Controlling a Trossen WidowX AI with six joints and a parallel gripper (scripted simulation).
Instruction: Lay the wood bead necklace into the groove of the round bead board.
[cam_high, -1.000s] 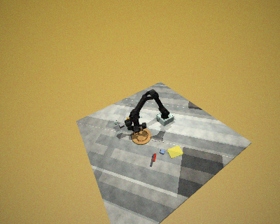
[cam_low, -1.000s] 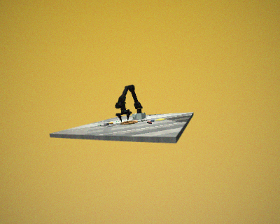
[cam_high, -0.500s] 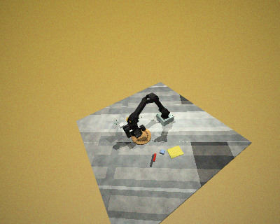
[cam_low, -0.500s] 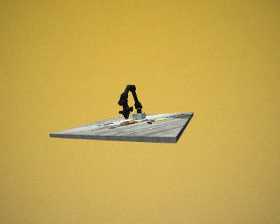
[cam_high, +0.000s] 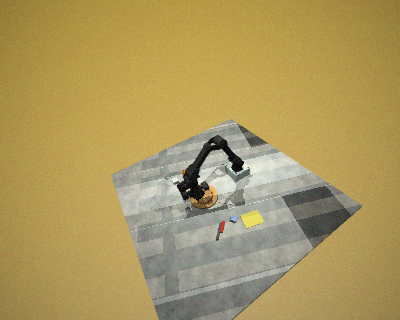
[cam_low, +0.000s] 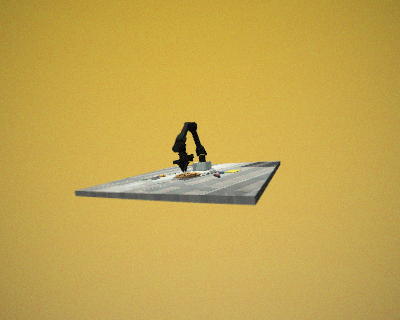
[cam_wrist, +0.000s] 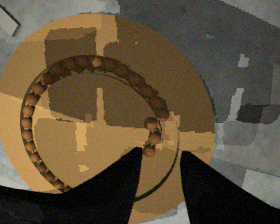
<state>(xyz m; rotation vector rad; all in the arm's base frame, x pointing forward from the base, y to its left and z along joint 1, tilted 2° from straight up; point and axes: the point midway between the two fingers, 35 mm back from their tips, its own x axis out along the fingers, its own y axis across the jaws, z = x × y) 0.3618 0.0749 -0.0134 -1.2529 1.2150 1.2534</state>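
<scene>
Now: the round bead board 50 mm behind my gripper tip, 30 mm below it and 10 mm to the right of it. The rest, counted from my gripper tip: thin grey stick (180 mm behind, 110 mm to the left, 40 mm below); then red-handled tool (250 mm to the left, 60 mm behind, 30 mm below); then grey piece (240 mm to the right, 90 mm ahead, 30 mm below).
</scene>
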